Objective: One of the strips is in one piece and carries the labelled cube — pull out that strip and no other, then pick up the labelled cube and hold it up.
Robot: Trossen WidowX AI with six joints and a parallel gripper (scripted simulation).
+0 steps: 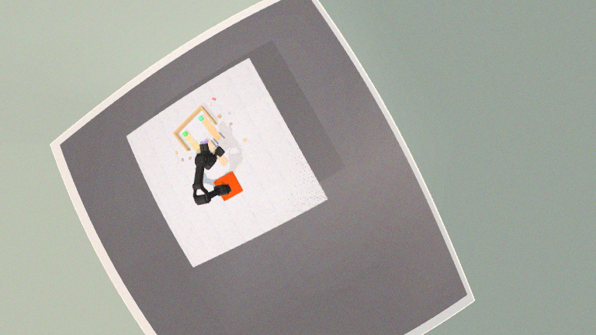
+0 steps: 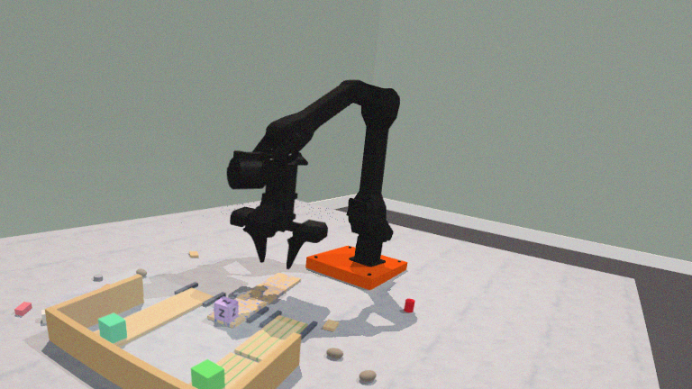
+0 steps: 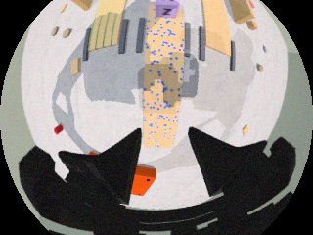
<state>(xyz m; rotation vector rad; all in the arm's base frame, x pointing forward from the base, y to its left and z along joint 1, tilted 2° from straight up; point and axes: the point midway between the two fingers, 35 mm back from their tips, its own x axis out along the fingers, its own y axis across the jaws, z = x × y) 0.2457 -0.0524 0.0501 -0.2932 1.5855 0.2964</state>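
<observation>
Now: gripper tip 16 cm short of the labelled cube, 6 cm to the right of it and 3 cm above it. From my gripper tip the other things lie so: red cylinder 24 cm to the left, 13 cm behind, 4 cm below; then pink block 46 cm ahead, 13 cm to the right, 4 cm below.
</observation>
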